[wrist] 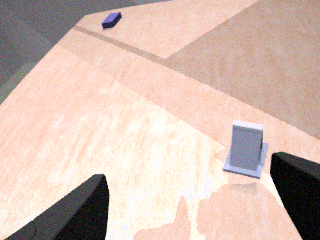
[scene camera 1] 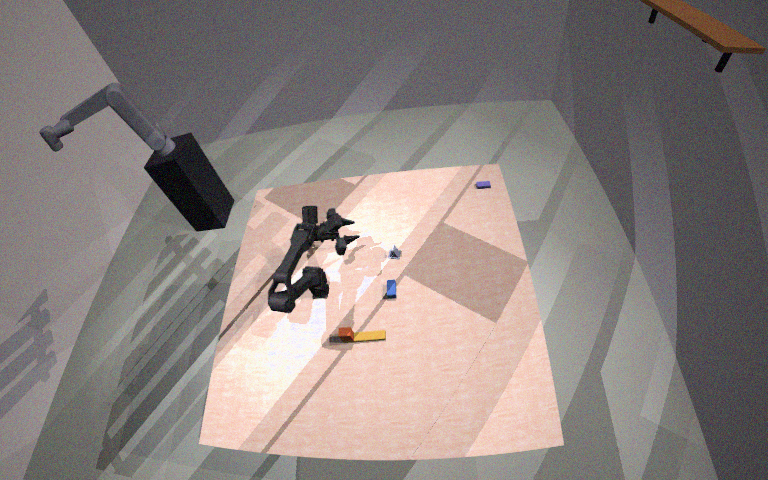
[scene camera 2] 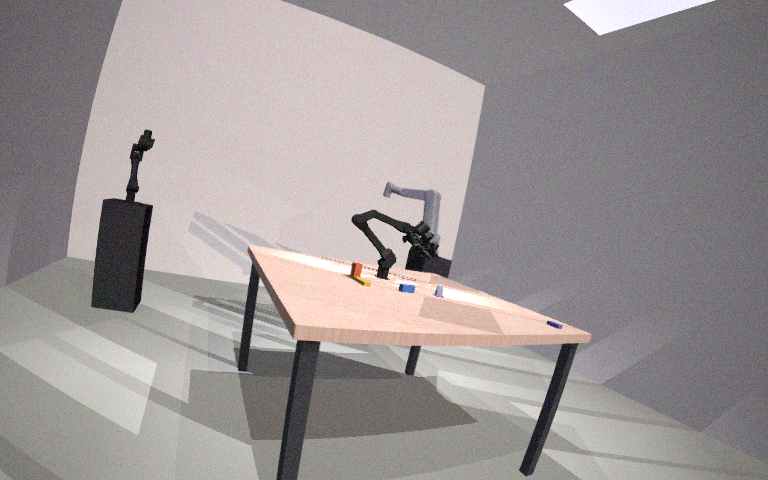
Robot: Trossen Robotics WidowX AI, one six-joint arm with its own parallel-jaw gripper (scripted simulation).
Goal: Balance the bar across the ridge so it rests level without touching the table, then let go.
The gripper (scene camera 1: 357,229) is open and holds nothing.
The gripper is seen too in the wrist view (wrist: 190,174).
